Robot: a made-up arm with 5 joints.
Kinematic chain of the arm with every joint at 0, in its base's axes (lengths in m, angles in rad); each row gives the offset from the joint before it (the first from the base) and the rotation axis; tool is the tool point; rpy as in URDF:
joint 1: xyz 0 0 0.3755 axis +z
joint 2: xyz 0 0 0 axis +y
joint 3: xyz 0.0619 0 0.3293 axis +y
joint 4: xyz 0.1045 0 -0.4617 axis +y
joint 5: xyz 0.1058 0 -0.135 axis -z
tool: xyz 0 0 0 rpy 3.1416 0 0
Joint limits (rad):
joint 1: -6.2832..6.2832
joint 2: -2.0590..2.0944
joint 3: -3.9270..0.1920
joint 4: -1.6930..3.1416
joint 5: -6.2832..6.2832
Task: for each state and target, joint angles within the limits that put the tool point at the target. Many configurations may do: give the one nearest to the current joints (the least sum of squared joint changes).
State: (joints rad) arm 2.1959 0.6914 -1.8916 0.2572 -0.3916
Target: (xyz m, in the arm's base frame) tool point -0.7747 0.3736 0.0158
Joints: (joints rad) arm 2.6922 1.3487 -2.0419 0.2959 -0.3916
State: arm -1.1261 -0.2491 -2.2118 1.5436 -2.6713
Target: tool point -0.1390 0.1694 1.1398
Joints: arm -0.8837 -0.9389 -2.2952 1.9092 -2.6713
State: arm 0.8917 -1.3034 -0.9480 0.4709 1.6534
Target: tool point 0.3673 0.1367 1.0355
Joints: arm 0.3563 -0.6318 -1.2925 0.3971 1.6534
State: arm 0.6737 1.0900 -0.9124 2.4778 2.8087
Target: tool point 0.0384 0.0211 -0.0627
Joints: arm 0.5024 1.5472 -1.0449 2.1594 2.8087
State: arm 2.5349 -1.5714 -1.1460 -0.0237 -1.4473
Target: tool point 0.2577 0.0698 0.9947
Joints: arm 3.4061 -1.7790 -0.9054 -0.0399 -1.4473
